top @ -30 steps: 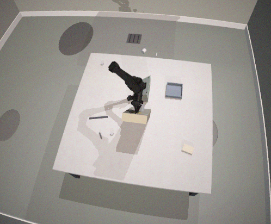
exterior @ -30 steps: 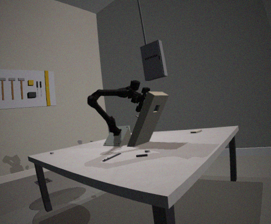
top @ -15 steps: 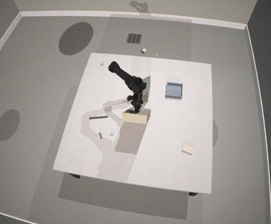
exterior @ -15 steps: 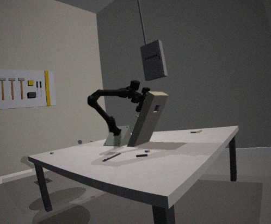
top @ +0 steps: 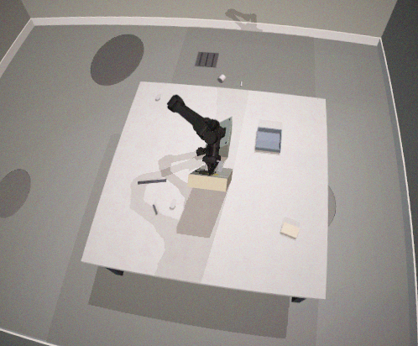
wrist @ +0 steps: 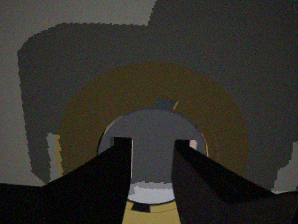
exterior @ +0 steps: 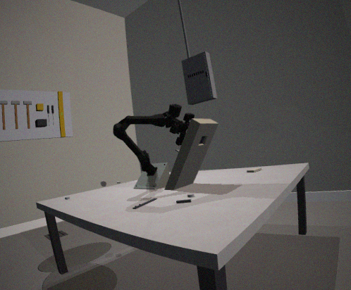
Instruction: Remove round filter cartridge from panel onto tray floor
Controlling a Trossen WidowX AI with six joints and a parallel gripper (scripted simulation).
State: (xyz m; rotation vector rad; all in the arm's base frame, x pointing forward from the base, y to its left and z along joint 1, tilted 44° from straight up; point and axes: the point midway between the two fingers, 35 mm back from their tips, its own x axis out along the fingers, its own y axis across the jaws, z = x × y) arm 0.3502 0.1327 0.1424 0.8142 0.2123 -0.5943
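Right now my gripper tip is 1 cm short of the round filter cartridge and 1 cm above it. Also, from my gripper tip: blue-grey tray: 42 cm behind, 29 cm to the left, 26 cm below; then short dark piece: 11 cm ahead, 31 cm to the right, 27 cm below; then tan block: 14 cm ahead, 44 cm to the left, 27 cm below.
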